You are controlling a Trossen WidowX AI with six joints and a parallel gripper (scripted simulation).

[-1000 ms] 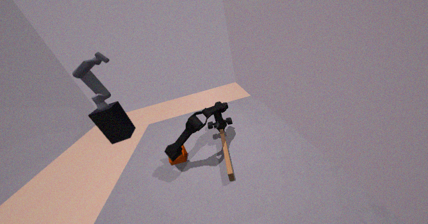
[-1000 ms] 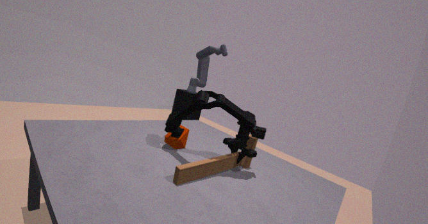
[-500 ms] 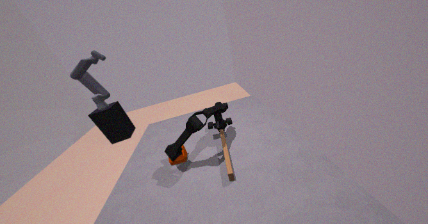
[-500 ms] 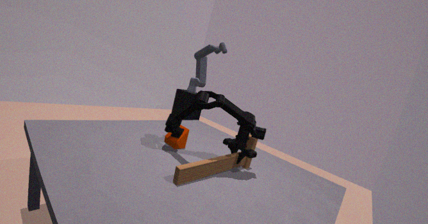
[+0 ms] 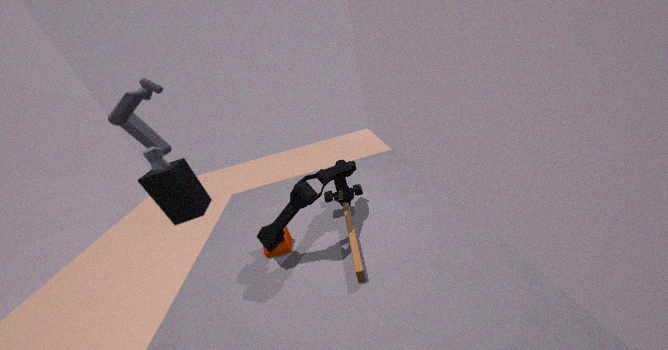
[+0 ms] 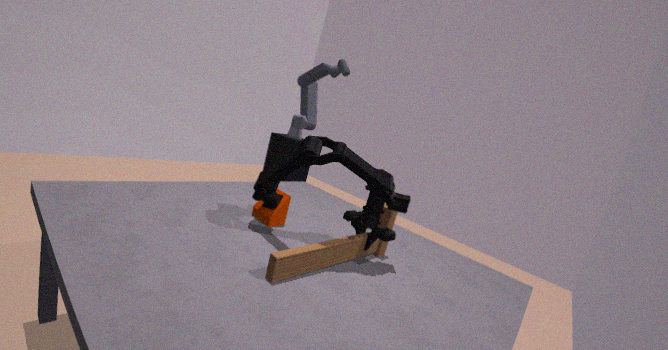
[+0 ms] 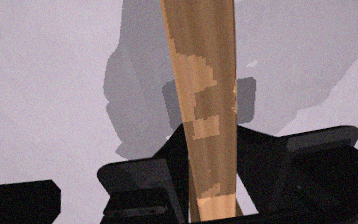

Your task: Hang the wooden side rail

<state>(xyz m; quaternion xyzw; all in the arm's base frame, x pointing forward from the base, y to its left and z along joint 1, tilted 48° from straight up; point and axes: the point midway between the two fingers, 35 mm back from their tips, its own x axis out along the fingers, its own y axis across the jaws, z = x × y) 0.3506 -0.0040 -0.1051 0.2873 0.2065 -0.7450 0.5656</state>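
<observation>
Right now the wooden headboard post is 100 mm to the left of my gripper tip, 50 mm above it and 20 mm ahead of it.
</observation>
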